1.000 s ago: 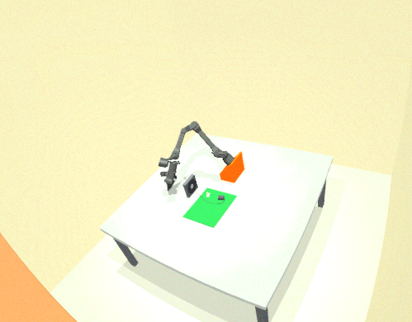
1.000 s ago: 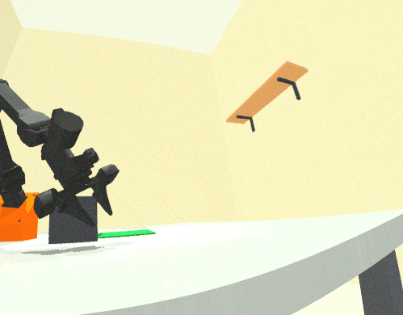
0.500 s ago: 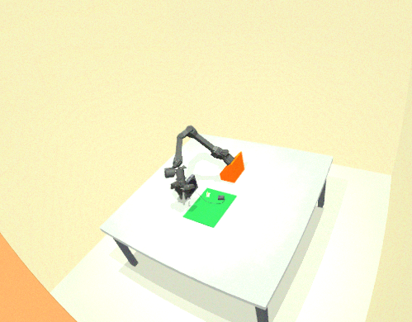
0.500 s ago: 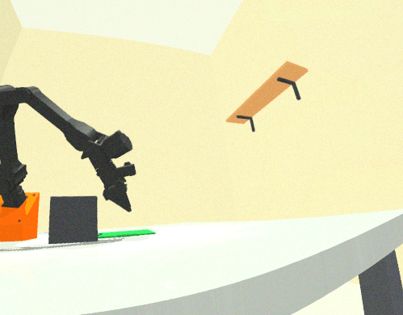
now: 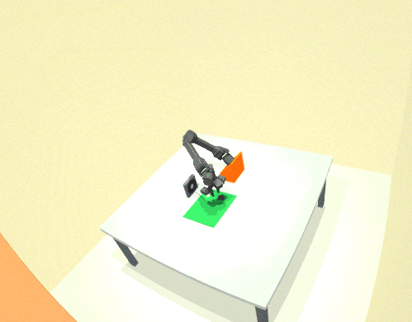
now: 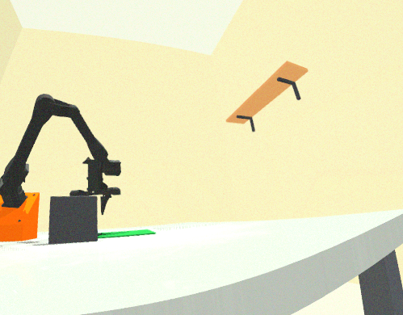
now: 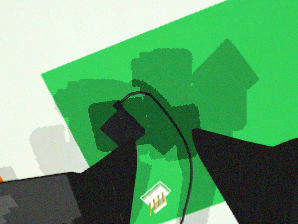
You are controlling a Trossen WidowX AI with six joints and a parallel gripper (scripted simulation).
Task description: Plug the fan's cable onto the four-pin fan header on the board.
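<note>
My gripper tip is 40 mm past the dark fan plug and 60 mm above it. Also, from my gripper tip: green board (50 mm ahead, 30 mm to the right, 90 mm below); white four-pin header (30 mm behind, 110 mm to the right, 70 mm below); dark square fan (10 mm behind, 230 mm to the right, 10 mm below).
</note>
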